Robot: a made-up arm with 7 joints. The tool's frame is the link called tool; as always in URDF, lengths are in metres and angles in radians. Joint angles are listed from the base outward. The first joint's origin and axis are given. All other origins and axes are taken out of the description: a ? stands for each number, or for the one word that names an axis. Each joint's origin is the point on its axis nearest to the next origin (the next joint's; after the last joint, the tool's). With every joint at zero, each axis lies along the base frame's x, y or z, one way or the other. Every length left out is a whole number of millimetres.
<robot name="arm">
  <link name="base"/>
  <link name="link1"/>
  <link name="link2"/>
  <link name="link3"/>
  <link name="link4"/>
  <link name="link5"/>
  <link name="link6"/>
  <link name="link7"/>
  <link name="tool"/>
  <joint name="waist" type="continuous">
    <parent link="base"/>
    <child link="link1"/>
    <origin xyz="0 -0.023 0.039" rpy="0 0 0"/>
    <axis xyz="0 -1 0"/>
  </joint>
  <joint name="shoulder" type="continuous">
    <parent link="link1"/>
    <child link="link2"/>
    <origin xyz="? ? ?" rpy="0 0 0"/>
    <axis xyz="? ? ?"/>
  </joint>
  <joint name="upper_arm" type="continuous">
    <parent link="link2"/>
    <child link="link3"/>
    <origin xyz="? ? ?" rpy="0 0 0"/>
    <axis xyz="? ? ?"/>
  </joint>
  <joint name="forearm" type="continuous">
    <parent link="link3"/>
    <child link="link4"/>
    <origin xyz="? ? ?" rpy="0 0 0"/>
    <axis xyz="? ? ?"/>
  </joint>
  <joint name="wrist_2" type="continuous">
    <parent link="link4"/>
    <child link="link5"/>
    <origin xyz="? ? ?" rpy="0 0 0"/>
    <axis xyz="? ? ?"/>
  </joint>
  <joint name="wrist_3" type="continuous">
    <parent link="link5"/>
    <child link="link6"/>
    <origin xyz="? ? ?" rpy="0 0 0"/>
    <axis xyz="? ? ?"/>
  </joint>
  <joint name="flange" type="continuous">
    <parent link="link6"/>
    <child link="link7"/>
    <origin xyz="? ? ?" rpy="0 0 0"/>
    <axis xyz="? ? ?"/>
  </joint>
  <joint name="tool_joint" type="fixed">
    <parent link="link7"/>
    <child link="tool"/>
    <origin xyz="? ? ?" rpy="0 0 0"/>
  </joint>
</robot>
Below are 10 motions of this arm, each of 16 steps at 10 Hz.
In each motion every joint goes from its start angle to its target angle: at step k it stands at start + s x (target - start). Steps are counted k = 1, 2, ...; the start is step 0. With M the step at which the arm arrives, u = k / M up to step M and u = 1 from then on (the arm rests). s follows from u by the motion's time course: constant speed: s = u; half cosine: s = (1 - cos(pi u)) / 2; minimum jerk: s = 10 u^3 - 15 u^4 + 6 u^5.
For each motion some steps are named. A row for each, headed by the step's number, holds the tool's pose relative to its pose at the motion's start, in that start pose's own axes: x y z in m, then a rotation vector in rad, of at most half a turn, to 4 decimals.
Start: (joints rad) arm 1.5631 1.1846 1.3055 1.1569 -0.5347 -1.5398 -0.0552
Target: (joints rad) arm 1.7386 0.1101 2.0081 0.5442 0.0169 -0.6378 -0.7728
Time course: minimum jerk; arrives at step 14
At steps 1, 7, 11, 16:
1: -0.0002 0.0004 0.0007 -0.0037 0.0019 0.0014
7: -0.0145 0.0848 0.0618 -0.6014 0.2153 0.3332
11: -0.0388 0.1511 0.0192 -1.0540 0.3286 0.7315
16: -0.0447 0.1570 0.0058 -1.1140 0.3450 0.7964

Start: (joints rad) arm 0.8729 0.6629 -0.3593 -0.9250 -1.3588 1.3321 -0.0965
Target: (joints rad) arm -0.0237 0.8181 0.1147 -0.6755 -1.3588 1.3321 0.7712
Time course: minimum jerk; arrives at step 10
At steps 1, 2, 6, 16:
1: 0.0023 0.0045 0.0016 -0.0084 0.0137 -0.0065
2: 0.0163 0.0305 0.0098 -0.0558 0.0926 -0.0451
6: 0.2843 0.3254 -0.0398 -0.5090 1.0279 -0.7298
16: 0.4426 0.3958 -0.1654 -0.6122 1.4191 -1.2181

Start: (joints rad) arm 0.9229 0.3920 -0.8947 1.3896 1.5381 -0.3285 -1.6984
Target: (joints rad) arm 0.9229 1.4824 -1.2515 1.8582 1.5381 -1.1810 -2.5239
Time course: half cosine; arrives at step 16
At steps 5, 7, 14, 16:
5: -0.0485 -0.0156 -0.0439 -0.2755 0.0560 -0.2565
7: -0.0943 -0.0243 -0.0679 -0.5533 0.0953 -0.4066
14: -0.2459 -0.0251 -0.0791 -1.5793 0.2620 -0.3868
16: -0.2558 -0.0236 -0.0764 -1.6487 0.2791 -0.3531

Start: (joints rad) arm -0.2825 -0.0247 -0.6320 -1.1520 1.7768 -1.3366 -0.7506
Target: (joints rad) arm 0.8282 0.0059 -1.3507 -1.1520 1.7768 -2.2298 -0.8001
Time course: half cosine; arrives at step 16
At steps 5, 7, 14, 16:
5: 0.1127 0.0014 0.0166 0.0305 0.3616 -0.0180
7: 0.2076 0.0136 0.0156 0.0114 0.6522 -0.0650
14: 0.5011 0.1205 -0.0892 -0.3495 1.4515 -0.3151
16: 0.5193 0.1317 -0.1031 -0.3919 1.4960 -0.3334

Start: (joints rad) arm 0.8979 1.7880 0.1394 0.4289 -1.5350 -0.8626 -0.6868
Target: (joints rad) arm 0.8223 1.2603 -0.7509 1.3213 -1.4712 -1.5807 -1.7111
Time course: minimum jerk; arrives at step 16
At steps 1, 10, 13, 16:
1: -0.0006 -0.0006 -0.0003 0.0042 -0.0036 -0.0009
10: -0.1050 0.0162 -0.1042 1.1277 -1.0169 -0.8188
13: -0.0933 0.0606 -0.0893 1.3229 -1.2406 -1.2577
16: -0.0885 0.0686 -0.0825 1.3519 -1.2811 -1.3602

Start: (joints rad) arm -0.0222 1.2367 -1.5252 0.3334 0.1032 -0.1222 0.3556
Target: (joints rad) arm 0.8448 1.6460 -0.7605 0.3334 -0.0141 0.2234 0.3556
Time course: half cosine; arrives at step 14
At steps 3, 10, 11, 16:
3: 0.0396 -0.0007 0.0317 -0.0301 0.0761 -0.1091
10: 0.3215 -0.1743 0.1791 -0.0301 0.7181 -0.7101
11: 0.3480 -0.2140 0.1851 -0.0064 0.8036 -0.7597
16: 0.3795 -0.2746 0.1884 0.0350 0.9241 -0.8196

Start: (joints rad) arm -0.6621 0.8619 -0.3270 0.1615 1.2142 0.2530 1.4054
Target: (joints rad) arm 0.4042 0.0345 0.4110 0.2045 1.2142 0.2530 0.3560
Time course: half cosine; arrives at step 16
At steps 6, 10, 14, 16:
6: -0.1266 -0.0481 -0.1677 -0.1051 -0.6218 0.0785
10: -0.2157 -0.0494 -0.3809 -0.3496 -1.2822 0.1235
14: -0.2486 -0.0080 -0.5150 -0.5933 -1.6347 0.1403
16: -0.2516 0.0009 -0.5324 -0.6311 -1.6750 0.1423

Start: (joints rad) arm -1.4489 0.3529 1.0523 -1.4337 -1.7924 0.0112 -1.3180
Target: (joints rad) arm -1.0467 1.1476 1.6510 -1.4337 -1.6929 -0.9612 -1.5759
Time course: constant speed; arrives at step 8
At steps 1, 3, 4, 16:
1: -0.0046 -0.0241 -0.0169 0.0052 0.0669 -0.1267
3: -0.0153 -0.0609 -0.0447 -0.0394 0.1945 -0.3526
4: -0.0199 -0.0745 -0.0556 -0.0877 0.2518 -0.4487
16: -0.0267 -0.1070 -0.0893 -0.4148 0.3975 -0.6910

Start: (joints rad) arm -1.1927 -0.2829 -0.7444 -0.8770 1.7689 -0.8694 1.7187
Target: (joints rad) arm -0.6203 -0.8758 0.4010 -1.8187 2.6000 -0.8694 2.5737
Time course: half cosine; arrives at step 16
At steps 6, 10, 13, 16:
6: -0.0129 0.0099 0.0660 -0.4500 0.1476 0.0164
10: -0.0133 0.0624 0.1429 -0.8237 0.2729 -0.1314
13: -0.0074 0.1066 0.1882 -0.9056 0.3444 -0.2576
16: -0.0041 0.1250 0.2065 -0.9089 0.3800 -0.3056

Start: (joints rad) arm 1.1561 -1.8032 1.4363 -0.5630 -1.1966 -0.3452 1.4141
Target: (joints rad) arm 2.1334 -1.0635 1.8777 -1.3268 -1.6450 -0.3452 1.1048
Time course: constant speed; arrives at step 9
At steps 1, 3, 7, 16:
1: -0.0016 -0.0413 -0.0161 0.2286 0.0377 0.0215
3: 0.0087 -0.1285 -0.0730 0.6717 0.1316 0.0780
7: 0.0961 -0.2647 -0.2751 1.4391 0.4545 0.2502
16: 0.1758 -0.2871 -0.3996 1.7144 0.7076 0.3704

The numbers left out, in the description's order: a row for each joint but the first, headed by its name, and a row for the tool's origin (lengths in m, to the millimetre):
shoulder: xyz 0.258 0 0.184, axis 0 0 -1
upper_arm: xyz 0.115 0.069 0, axis 0 1 0
forearm: xyz -0.042 0 -0.058, axis -1 0 0
wrist_2: xyz 0 -0.054 0.146, axis 0 0 1
wrist_3: xyz -0.019 0.12 0, axis -1 0 0
flange: xyz 0 -0.152 0.107, axis 0 1 0
tool: xyz -0.092 0 0.056

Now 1 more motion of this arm.
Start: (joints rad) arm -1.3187 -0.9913 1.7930 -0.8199 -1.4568 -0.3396 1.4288
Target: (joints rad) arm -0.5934 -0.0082 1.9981 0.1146 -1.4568 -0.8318 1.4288
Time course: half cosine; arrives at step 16
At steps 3, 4, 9, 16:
3: 0.0102 -0.0361 -0.0022 0.0215 0.0059 0.0742
4: 0.0192 -0.0621 -0.0036 0.0354 0.0106 0.1287
9: 0.1222 -0.2325 -0.0089 0.0828 0.0524 0.5344
16: 0.2708 -0.3475 -0.0066 0.0469 0.0900 0.9412

